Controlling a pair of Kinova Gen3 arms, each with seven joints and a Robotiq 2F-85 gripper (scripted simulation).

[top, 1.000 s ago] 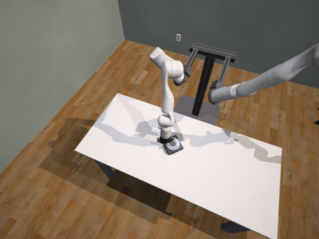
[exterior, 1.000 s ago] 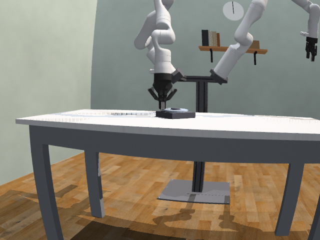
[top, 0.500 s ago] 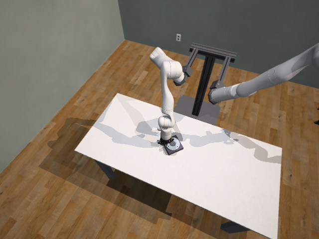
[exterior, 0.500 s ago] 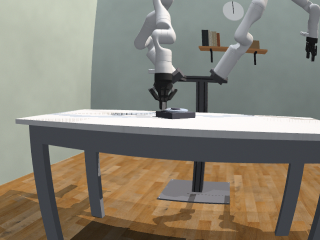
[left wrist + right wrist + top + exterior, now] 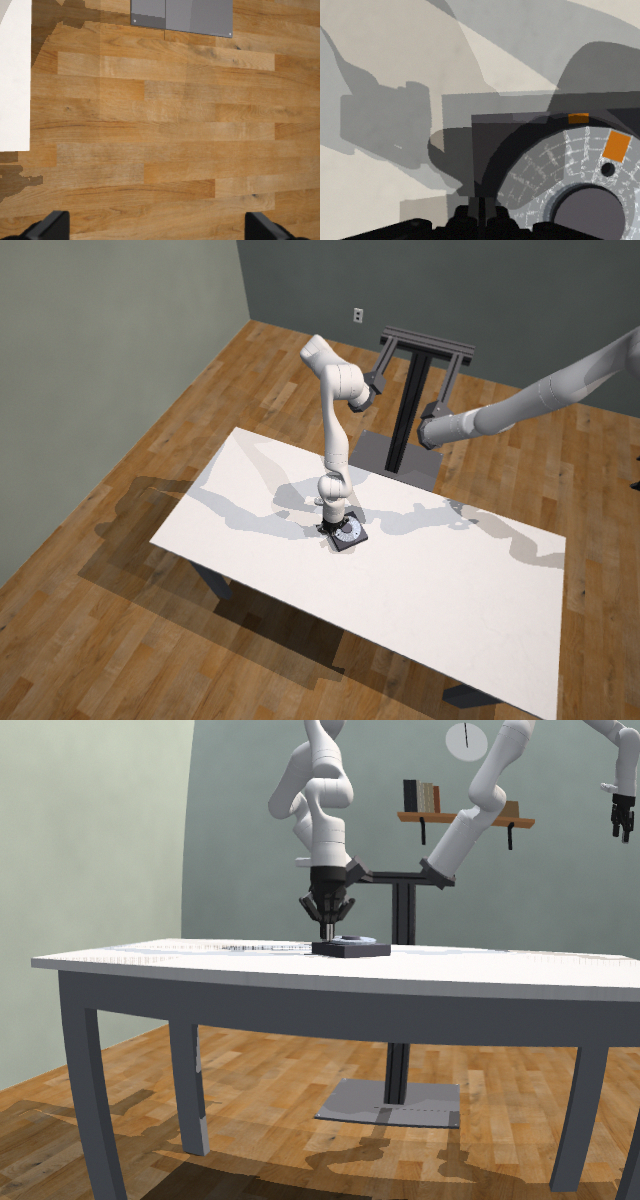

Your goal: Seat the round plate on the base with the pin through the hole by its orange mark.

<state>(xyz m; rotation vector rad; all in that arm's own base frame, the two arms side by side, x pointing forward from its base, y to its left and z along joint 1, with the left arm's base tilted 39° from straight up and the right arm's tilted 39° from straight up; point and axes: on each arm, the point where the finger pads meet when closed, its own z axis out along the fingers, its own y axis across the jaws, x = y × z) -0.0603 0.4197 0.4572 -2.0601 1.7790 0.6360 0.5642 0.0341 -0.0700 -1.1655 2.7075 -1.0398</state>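
My right gripper is now 5 cm past the central hub, 3 cm to the right of it and 2 cm above it. Round my right hand: dark square base: 5 cm behind, 4 cm below, 3 cm to the left; round plate: 5 cm behind, 3 cm to the left, 2 cm below; brass pin: 6 cm behind, 3 cm below, 1 cm to the left.
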